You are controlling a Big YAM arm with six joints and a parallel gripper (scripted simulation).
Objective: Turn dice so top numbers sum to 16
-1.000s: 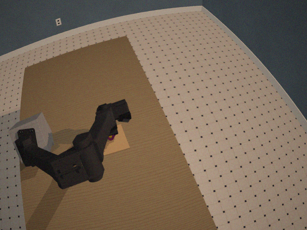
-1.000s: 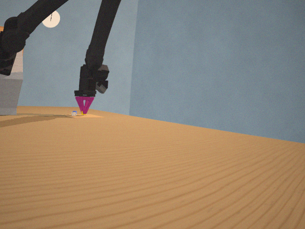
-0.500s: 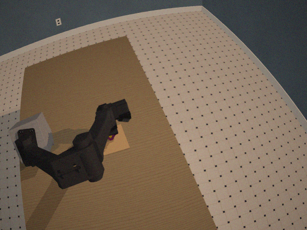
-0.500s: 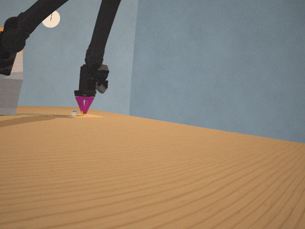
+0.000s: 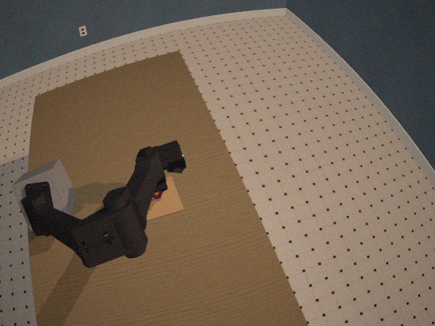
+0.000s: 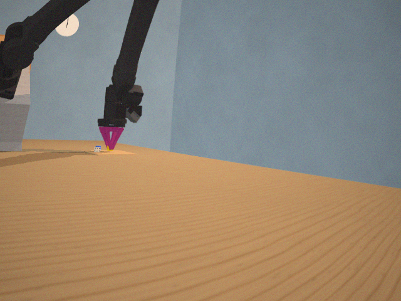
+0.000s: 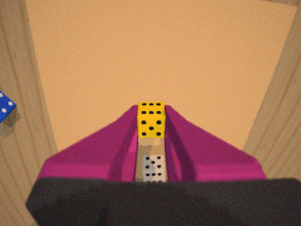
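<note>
Right now the yellow die is right at my hand. Round my hand: mat: 2 cm below; then white die: 5 cm behind, 1 cm to the right, 1 cm below; then blue die: 1 cm behind, 10 cm to the left, 1 cm below.
</note>
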